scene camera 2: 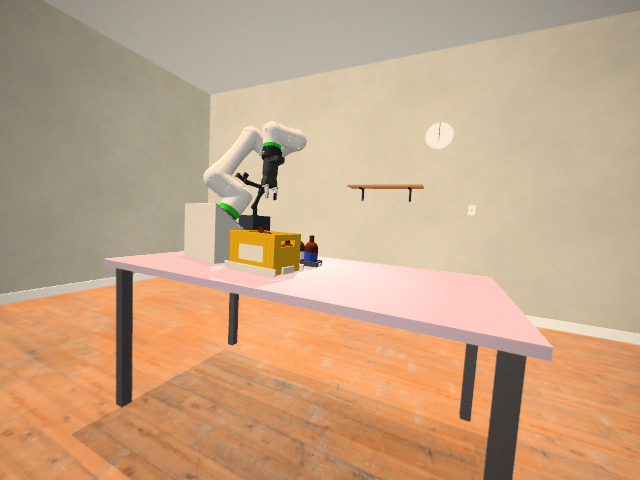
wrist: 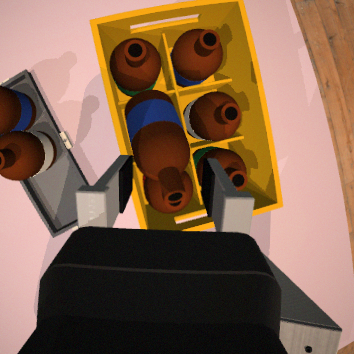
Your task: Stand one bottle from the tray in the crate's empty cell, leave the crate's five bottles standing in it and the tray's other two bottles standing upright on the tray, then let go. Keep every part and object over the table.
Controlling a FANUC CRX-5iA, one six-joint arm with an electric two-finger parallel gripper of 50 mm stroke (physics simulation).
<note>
In view: my gripper (wrist: 167,173), a green-label bottle (wrist: 134,63), a white-label bottle (wrist: 215,115) and a green-label bottle (wrist: 231,162).
</note>
